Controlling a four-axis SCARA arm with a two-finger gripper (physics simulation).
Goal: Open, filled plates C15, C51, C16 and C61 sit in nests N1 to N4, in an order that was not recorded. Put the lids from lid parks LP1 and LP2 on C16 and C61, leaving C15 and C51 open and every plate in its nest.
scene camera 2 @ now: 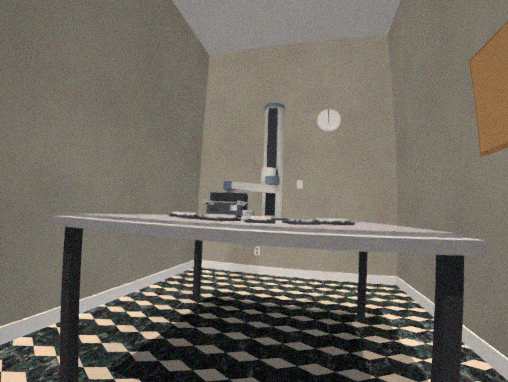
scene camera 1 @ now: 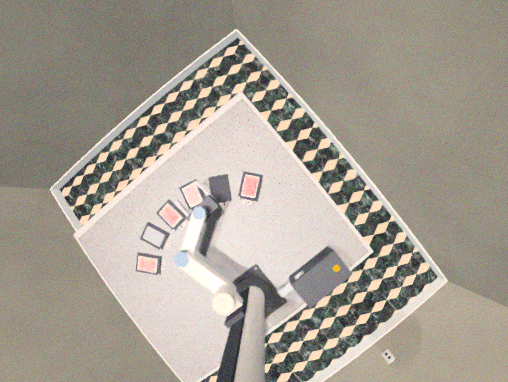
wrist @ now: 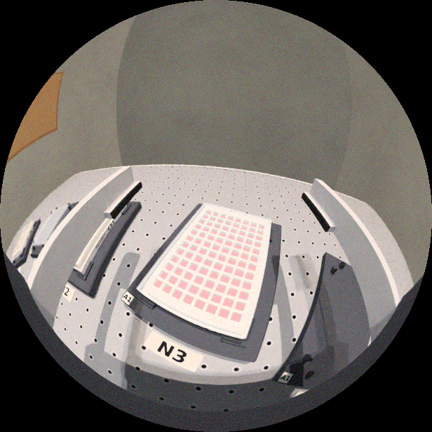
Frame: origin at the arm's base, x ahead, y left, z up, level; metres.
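Seen in the pictures: gripper, fingertip midpoint: (scene camera 2: pixel 220 201) (scene camera 1: pixel 185 191); arm's base, origin of the base link: (scene camera 1: pixel 252 296).
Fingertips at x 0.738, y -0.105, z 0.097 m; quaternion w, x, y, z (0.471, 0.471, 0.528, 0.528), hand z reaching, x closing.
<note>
Pixels of each thing's top centre, then the offset from my fingertips to it. "spot": a spot on its surface instead. Level surfaces: height alone.
- plate, middle of its top: (scene camera 1: pixel 192 195) 0.025 m back, 0.002 m right, 0.056 m down
- Plate C51, middle of its top: (scene camera 1: pixel 169 215) 0.034 m back, 0.185 m left, 0.058 m down
- clear lid, middle of its top: (scene camera 1: pixel 153 236) 0.068 m back, 0.356 m left, 0.067 m down
- lid park, middle of its top: (scene camera 2: pixel 199 214) (scene camera 1: pixel 219 188) 0.099 m back, 0.157 m right, 0.065 m down
- dark grey controller box, surface spot: (scene camera 1: pixel 320 277) spot: 0.842 m back, 0.297 m right, 0.030 m up
- perforated pale table top, its level: 0.084 m down
My gripper (scene camera 1: pixel 207 204) (scene camera 2: pixel 226 208) (wrist: pixel 224 176) is open and empty, with its wide jaws apart above nest N3. The plate (scene camera 1: pixel 192 194) (wrist: pixel 207 265) in N3 looks paler, with a clear lid on it; its name is not readable. Plate C51 (scene camera 1: pixel 171 214) (wrist: pixel 95 246) sits open in N2, left of it in the wrist view. A clear lid (scene camera 1: pixel 154 235) (wrist: pixel 51 224) lies on one lid park; the other lid park (scene camera 1: pixel 220 188) (wrist: pixel 337 312) is bare. Open plates at the two ends, one (scene camera 1: pixel 148 264) lower left and one (scene camera 1: pixel 250 185) at right, have unreadable names.
The arm's column (scene camera 1: pixel 256 325) (scene camera 2: pixel 273 145) stands at the table's rear edge. A dark grey controller box (scene camera 1: pixel 320 277) lies beside its base. The perforated pale table top (scene camera 1: pixel 295 215) (wrist: pixel 225 182) carries the nests in an arc.
</note>
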